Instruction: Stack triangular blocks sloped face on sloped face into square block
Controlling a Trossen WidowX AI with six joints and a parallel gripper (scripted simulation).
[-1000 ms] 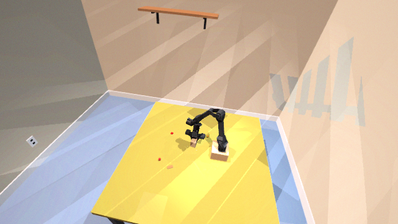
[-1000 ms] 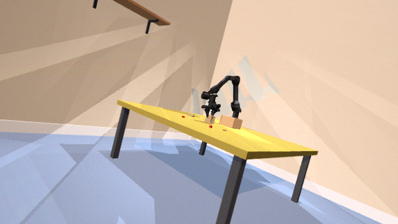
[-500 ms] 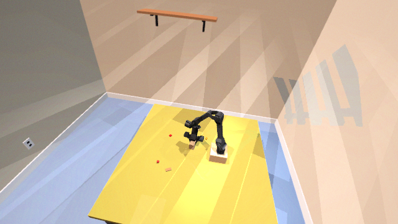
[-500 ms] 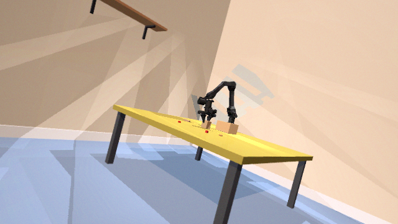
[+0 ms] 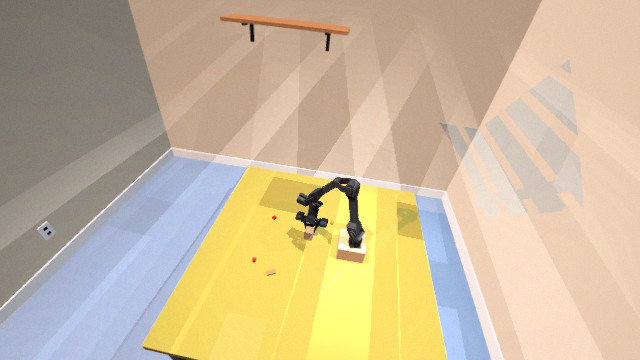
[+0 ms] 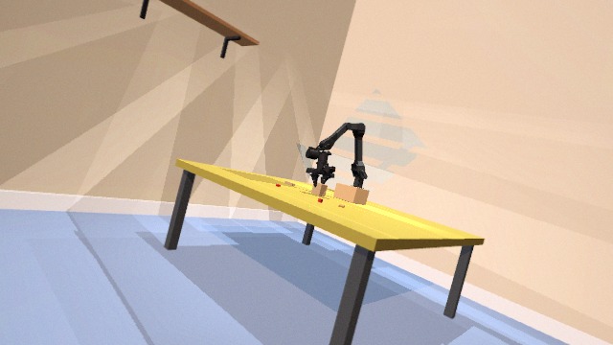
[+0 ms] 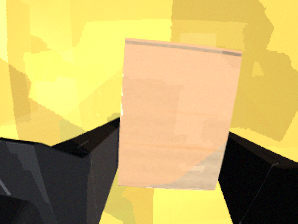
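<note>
Right now the block is 10 mm to the right of my gripper tip and 10 mm above it.
</note>
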